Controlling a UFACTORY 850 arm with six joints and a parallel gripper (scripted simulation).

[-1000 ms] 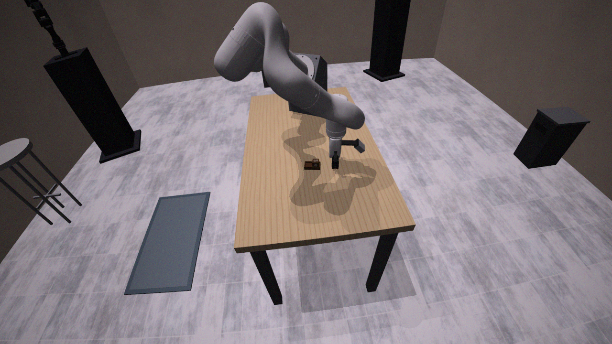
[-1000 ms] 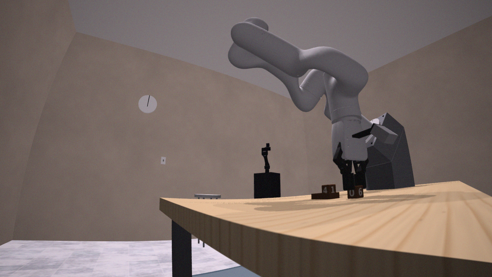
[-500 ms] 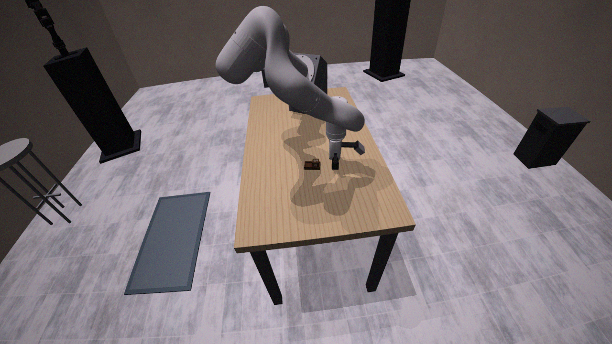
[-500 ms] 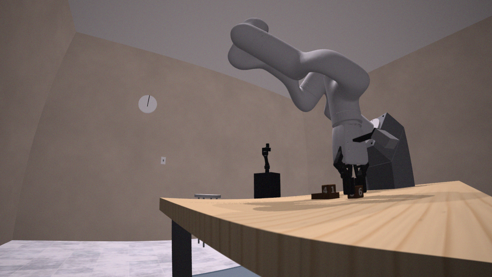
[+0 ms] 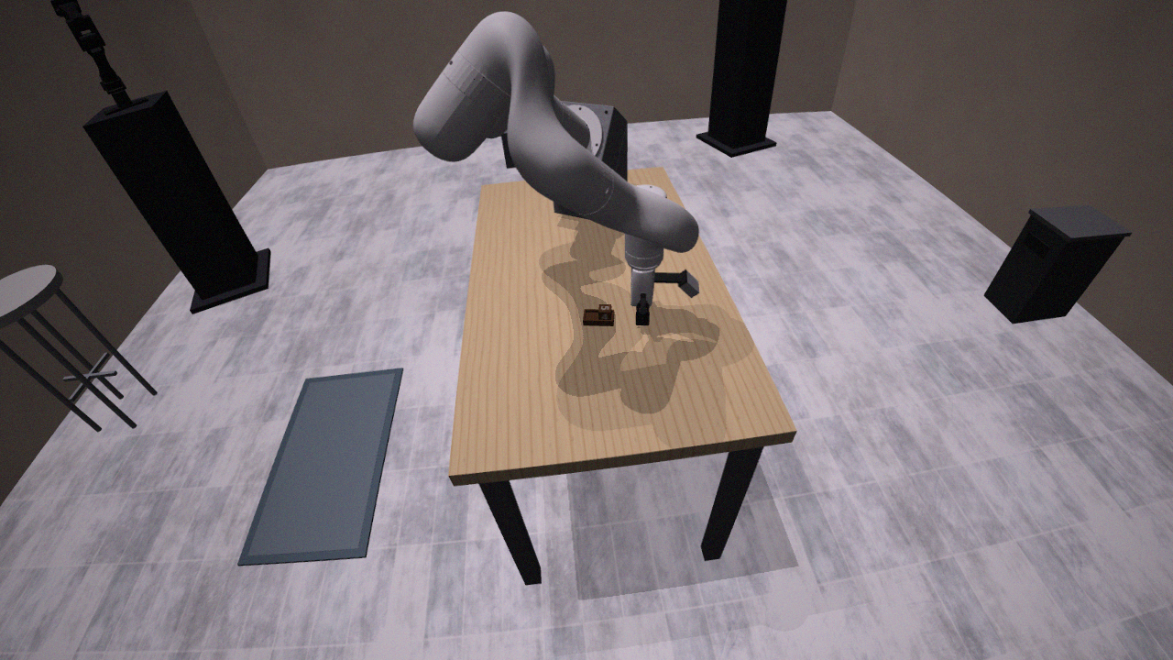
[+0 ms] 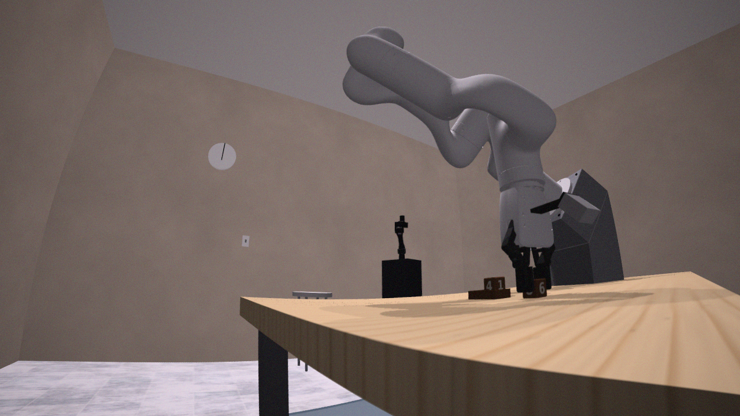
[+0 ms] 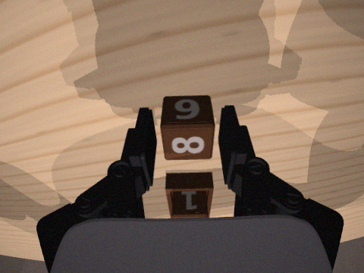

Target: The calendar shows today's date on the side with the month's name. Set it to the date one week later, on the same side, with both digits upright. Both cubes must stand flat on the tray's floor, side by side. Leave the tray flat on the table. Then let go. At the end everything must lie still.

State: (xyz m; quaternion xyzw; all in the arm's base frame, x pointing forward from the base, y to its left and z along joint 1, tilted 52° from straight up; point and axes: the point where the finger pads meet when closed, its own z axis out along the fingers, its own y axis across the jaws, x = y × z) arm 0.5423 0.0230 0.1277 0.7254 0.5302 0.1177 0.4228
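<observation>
My hand is 6 cm past the dark brown tray, 9 cm to the left of it and 2 cm above it.
</observation>
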